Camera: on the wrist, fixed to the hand. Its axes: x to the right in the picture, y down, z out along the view.
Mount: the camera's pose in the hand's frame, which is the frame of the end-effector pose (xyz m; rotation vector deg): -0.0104 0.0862 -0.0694 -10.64 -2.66 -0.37
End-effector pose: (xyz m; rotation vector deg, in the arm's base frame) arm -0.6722 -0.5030 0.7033 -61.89 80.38 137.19
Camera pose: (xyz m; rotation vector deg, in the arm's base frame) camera -0.6703 -0.6042 0.7492 -60.72 67.59 147.19
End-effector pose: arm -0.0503 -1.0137 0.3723 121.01 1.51 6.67
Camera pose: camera -0.0696 -0.9998 0.4809 110.48 -0.30 3.63
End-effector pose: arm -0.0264 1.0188 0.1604 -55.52 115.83 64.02
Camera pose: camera -0.1040 0.9928 0.2357 -59.02 108.97 76.22
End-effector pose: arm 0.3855 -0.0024 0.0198 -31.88 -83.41 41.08
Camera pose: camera 0.4463 0.0545 -0.0538 -39.01 -90.34 34.16
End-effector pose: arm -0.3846 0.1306 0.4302 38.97 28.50 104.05
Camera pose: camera -0.4887 0.0915 0.4302 33.85 16.92 103.70
